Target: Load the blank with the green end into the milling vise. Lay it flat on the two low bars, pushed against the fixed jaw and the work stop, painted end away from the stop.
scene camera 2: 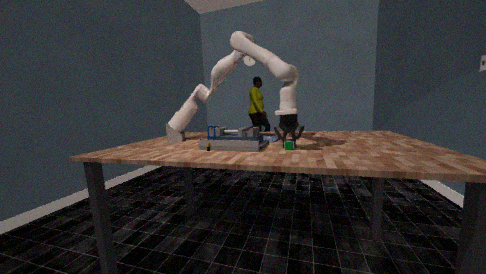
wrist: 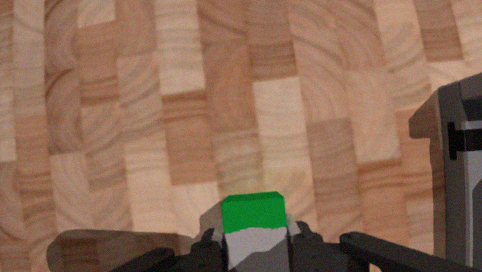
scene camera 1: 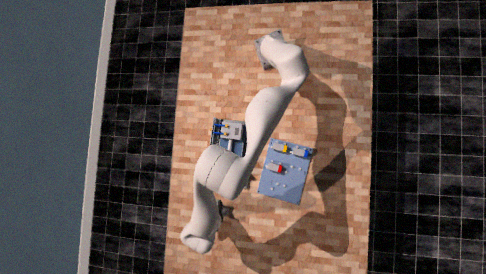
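The blank with the green end [scene camera 2: 289,145] [wrist: 255,215] is grey with one painted end. My gripper [scene camera 2: 289,140] [wrist: 256,232] is shut on it, with the fingers on its two long sides. The green end sticks out past the fingers and faces scene camera 2. The blank hangs low over the table, beside the vise. The milling vise [scene camera 1: 232,131] [scene camera 2: 231,145] is partly hidden by the arm in scene camera 1. In the wrist view part of its base [wrist: 454,200] shows at the right edge. The low bars and work stop cannot be made out.
A blue tray [scene camera 1: 300,172] with small pegs lies on the table [scene camera 1: 220,30] [scene camera 2: 350,155]. It holds a yellow-ended blank [scene camera 1: 280,147], a blue-ended blank [scene camera 1: 300,152] and a red-ended blank [scene camera 1: 274,167]. A person [scene camera 2: 256,100] in yellow stands behind the table.
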